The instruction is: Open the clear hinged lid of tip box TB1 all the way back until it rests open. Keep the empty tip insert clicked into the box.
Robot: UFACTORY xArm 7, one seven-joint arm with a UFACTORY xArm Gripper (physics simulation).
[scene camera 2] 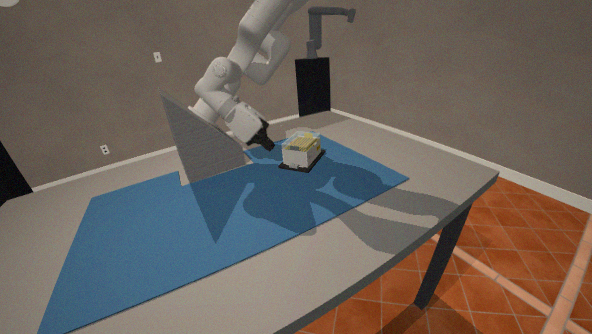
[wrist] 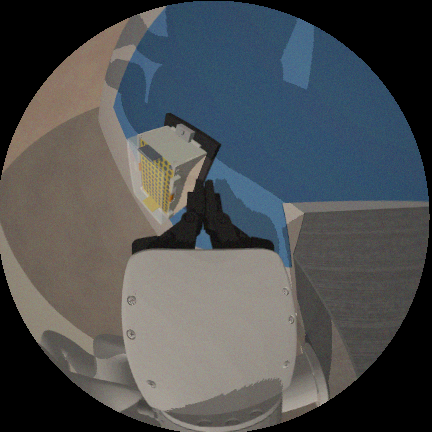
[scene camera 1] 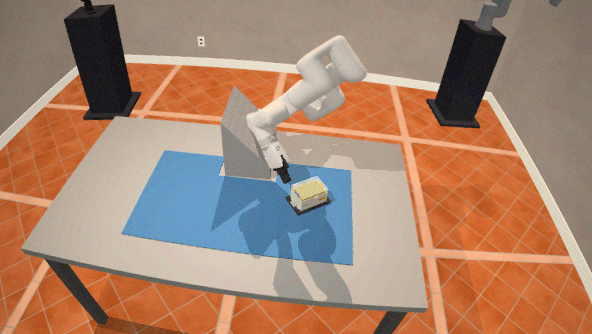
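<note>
Tip box TB1 is a white box standing upright on a black base. Its yellow tip insert sits level in the top. The clear lid lies down over the insert; its exact angle is hard to tell. My gripper is shut with nothing between its fingers. The fingertips point down beside the box, on the side facing the grey wedge, close to the lid's edge. Whether they touch the box cannot be told.
A tall grey wedge stands next to the arm, left of the box in the scene views. The box's base is on a blue mat on the grey table.
</note>
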